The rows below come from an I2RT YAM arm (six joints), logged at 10 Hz.
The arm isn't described. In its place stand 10 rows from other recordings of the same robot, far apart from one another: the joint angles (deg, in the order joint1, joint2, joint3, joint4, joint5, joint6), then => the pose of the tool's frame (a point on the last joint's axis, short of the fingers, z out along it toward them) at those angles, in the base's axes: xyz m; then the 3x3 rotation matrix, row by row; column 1 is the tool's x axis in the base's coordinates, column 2 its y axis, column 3 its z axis.
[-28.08 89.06 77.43 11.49 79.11 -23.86] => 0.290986 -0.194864 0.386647; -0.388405 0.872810 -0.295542; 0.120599 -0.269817 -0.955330; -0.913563 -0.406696 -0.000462
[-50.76 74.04 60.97 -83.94 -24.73 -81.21] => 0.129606 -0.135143 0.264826; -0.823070 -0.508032 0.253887; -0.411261 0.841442 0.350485; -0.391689 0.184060 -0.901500
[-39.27 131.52 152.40 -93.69 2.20 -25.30] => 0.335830 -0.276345 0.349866; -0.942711 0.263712 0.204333; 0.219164 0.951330 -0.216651; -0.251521 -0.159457 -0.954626
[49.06 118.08 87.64 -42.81 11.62 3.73] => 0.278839 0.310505 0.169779; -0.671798 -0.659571 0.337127; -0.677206 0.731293 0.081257; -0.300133 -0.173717 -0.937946
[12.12 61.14 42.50 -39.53 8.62 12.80] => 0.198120 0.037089 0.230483; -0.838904 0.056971 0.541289; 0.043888 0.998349 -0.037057; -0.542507 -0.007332 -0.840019
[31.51 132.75 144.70 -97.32 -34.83 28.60] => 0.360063 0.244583 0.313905; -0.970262 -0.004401 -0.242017; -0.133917 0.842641 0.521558; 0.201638 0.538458 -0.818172
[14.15 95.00 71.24 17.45 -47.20 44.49] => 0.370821 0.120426 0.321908; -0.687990 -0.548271 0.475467; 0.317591 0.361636 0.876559; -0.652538 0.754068 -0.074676
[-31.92 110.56 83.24 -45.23 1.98 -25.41] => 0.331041 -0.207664 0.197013; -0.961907 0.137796 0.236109; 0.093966 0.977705 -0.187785; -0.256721 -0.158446 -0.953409
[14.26 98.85 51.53 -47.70 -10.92 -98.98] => 0.251566 0.070895 0.126383; 0.373729 -0.918392 -0.129935; -0.905706 -0.391548 0.162437; -0.200057 0.056975 -0.978126
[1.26 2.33 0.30 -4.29 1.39 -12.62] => 0.112103 0.001602 0.163454; -0.107859 -0.021975 0.993923; -0.220845 0.975306 -0.002403; -0.969327 -0.219762 -0.110049
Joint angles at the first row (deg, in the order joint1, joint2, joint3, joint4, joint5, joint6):
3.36 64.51 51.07 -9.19 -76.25 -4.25
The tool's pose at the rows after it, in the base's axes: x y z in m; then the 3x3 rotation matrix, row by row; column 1 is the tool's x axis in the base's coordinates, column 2 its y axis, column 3 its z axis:
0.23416 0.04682 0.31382; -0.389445 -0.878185 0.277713; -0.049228 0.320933 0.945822; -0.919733 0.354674 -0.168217
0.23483 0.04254 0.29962; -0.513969 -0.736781 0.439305; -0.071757 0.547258 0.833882; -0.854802 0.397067 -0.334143
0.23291 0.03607 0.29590; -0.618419 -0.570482 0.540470; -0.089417 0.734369 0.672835; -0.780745 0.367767 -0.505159
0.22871 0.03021 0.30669; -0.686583 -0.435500 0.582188; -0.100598 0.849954 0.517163; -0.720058 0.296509 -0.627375
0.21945 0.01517 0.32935; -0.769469 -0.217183 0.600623; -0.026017 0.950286 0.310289; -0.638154 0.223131 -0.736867
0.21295 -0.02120 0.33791; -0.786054 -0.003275 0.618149; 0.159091 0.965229 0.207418; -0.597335 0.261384 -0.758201
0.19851 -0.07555 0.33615; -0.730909 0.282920 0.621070; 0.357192 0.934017 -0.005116; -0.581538 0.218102 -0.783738
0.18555 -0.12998 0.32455; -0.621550 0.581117 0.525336; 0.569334 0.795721 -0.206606; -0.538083 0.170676 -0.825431
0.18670 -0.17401 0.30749; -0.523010 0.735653 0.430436; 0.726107 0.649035 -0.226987; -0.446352 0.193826 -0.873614
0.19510 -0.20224 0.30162; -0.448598 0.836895 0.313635; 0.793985 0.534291 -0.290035; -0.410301 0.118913 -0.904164
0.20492 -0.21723 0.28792; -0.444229 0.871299 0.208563; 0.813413 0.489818 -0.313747; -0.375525 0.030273 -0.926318
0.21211 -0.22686 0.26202; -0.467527 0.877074 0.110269; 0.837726 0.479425 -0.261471; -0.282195 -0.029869 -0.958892
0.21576 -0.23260 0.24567; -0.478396 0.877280 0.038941; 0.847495 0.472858 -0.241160; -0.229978 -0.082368 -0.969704
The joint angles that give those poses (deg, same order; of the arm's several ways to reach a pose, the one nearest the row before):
3.36 64.51 51.07 -13.39 -68.12 -4.05
3.36 64.49 51.09 -21.04 -53.78 -4.03
3.25 64.49 53.19 -29.87 -39.88 -4.05
3.25 64.49 57.63 -38.92 -28.91 -4.03
1.19 64.49 64.71 -50.74 -17.32 -0.60
-8.51 64.49 67.29 -55.35 -17.26 2.46
-23.13 64.51 67.33 -56.64 -13.85 2.44
-36.31 67.90 67.33 -55.96 -8.32 5.26
-44.07 75.48 69.65 -56.03 -7.84 9.17
-46.22 82.02 74.13 -56.86 -1.48 13.04
-46.22 86.96 76.03 -57.25 3.81 14.04
-46.26 92.03 76.03 -58.54 5.80 14.04
-46.26 95.20 76.03 -59.11 7.97 14.04

